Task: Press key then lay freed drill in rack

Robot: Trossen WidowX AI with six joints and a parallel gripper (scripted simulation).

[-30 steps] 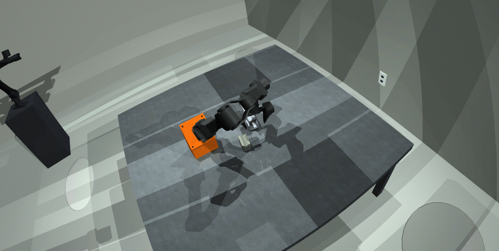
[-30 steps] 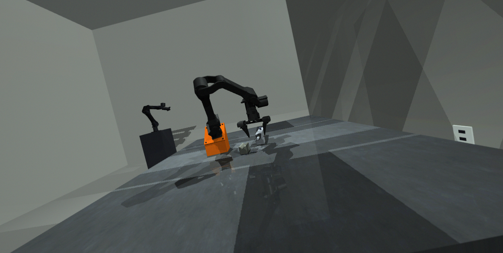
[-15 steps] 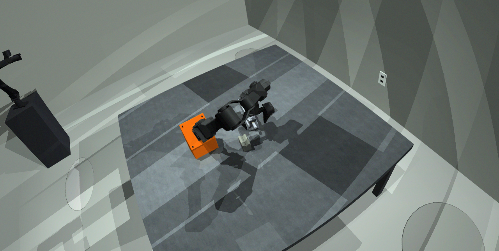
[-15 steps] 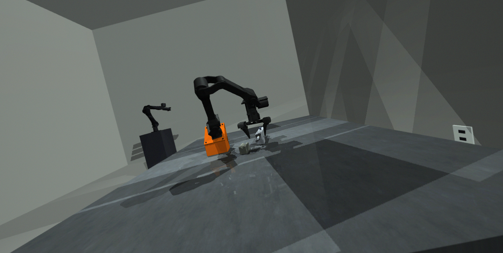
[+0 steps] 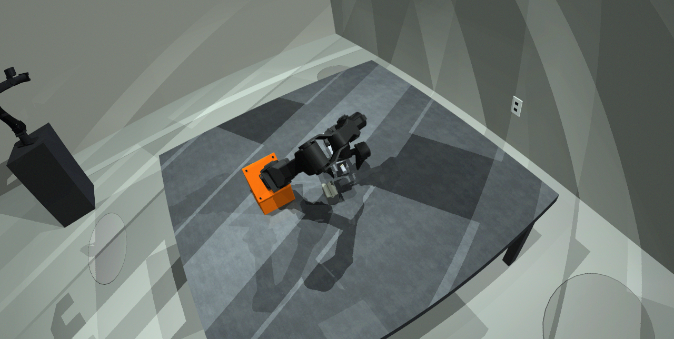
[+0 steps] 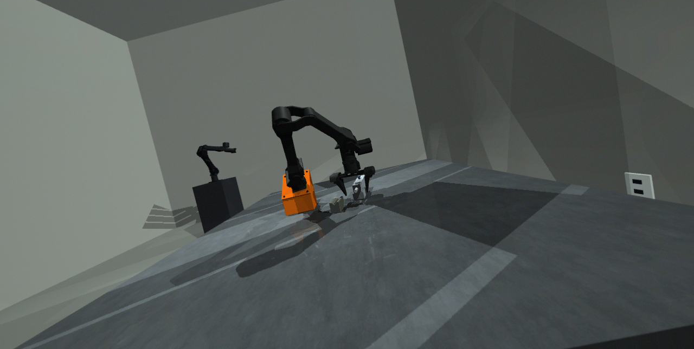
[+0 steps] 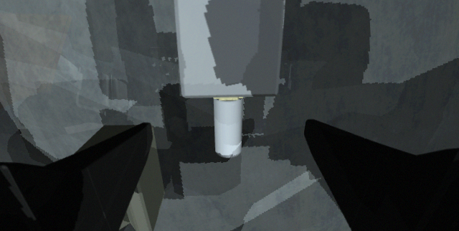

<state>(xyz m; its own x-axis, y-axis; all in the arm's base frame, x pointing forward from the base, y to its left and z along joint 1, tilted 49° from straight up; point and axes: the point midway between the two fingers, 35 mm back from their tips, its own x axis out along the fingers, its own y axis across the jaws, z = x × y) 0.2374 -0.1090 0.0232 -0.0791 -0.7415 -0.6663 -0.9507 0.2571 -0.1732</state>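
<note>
The drill is 20 mm ahead of my gripper tip, 60 mm to the left of it and 10 mm above it. From my gripper tip the other things lie so: grooved rack (90 mm behind, 30 mm to the right, 20 mm below); then dark blue key (40 mm ahead, 140 mm to the left, 20 mm above); then light-grey block (30 mm ahead, 110 mm to the left, 10 mm above).
</note>
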